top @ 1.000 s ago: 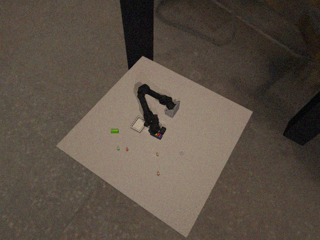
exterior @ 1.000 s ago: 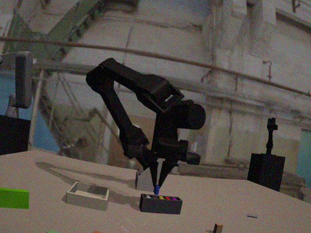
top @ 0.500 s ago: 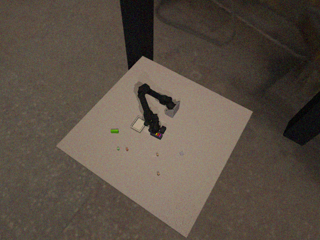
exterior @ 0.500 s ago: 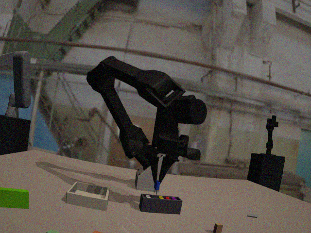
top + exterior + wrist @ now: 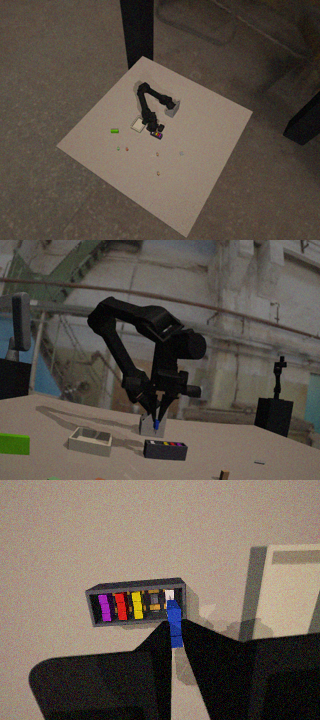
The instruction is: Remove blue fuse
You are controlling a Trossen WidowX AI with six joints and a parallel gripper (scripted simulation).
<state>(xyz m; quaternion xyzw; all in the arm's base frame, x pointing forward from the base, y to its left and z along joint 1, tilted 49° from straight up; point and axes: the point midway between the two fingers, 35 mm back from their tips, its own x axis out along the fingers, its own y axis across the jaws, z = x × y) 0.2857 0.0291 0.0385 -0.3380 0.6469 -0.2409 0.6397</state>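
Right now the tray is 15 cm to the right of my gripper tip and 9 cm below it. The rest, counted from my gripper tip: blue fuse 1 cm below.
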